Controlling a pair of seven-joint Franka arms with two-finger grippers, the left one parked.
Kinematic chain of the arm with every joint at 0, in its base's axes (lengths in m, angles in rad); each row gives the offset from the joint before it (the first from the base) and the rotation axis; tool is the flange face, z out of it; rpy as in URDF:
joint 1: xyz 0 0 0.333 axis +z
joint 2: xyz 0 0 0 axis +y
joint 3: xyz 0 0 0.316 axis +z
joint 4: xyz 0.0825 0 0 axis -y
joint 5: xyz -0.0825 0 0.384 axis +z
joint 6: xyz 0 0 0 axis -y
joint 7: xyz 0.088 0 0 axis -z
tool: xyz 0 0 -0.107 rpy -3.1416 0 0
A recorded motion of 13 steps. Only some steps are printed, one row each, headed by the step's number.
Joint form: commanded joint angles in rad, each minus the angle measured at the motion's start. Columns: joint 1, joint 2, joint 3, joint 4, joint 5, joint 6, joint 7.
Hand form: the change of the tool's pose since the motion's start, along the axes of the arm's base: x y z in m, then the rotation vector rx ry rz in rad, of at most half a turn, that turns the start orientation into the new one. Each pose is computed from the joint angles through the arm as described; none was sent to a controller.
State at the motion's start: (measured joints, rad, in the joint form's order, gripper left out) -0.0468 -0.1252 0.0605 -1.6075 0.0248 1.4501 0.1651
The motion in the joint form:
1: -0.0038 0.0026 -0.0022 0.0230 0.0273 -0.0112 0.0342
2: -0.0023 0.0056 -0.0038 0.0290 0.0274 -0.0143 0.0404
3: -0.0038 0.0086 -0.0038 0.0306 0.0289 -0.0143 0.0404
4: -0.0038 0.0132 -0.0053 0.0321 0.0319 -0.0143 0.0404
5: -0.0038 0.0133 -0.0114 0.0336 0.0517 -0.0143 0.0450
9: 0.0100 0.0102 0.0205 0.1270 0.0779 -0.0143 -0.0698
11: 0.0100 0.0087 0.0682 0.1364 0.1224 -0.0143 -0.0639
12: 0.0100 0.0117 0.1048 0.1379 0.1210 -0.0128 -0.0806
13: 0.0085 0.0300 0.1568 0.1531 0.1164 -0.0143 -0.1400
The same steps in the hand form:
1: -0.0006 0.0002 0.0084 0.0267 -0.0079 -0.0370
2: 0.0000 0.0000 0.0094 0.0269 -0.0076 -0.0430
3: 0.0010 -0.0006 0.0086 0.0286 -0.0062 -0.0444
4: 0.0026 -0.0011 0.0070 0.0319 -0.0030 -0.0456
5: 0.0026 -0.0021 0.0078 0.0521 -0.0038 -0.0541
9: -0.0031 0.0254 0.0521 0.0769 -0.1039 0.1133
11: -0.0072 0.0563 0.0573 0.1180 -0.1111 0.1624
12: -0.0087 0.0757 0.0562 0.1147 -0.1098 0.2152
13: -0.0077 0.1018 0.0533 0.1100 -0.1061 0.3242

